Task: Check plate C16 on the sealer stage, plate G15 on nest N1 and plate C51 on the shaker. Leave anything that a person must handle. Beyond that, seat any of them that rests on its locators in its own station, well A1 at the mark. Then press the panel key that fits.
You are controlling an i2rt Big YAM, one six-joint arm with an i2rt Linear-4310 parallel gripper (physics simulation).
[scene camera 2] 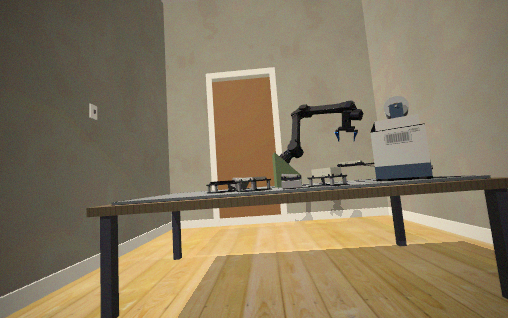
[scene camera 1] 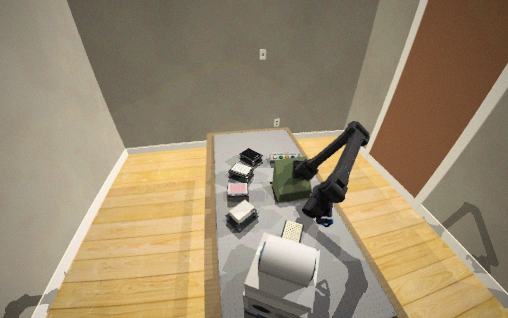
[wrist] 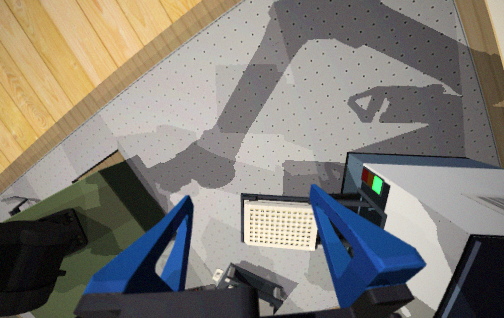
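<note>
My gripper (scene camera 1: 325,221) (scene camera 2: 346,138) (wrist: 250,195) is open and empty, high above the table beside the sealer. A cream well plate (scene camera 1: 292,231) (wrist: 280,226) lies on the dark stage at the front of the white sealer (scene camera 1: 280,292) (scene camera 2: 400,150) (wrist: 425,200); in the wrist view a dark edge shows along its upper and left sides. A pale plate or block (scene camera 1: 243,211) (scene camera 2: 326,171) sits on a dark stand. A pink-topped plate (scene camera 1: 238,189) and a white plate (scene camera 1: 241,170) stand farther back. Plate labels are too small to read, so I cannot tell G15 from C51.
A green block (scene camera 1: 290,182) (wrist: 75,210) stands beside the arm's base. A black rack-like holder (scene camera 1: 251,156) stands at the back left. The key panel (scene camera 1: 285,157) with coloured keys is behind the green block. A green lamp (wrist: 377,185) is lit on the sealer.
</note>
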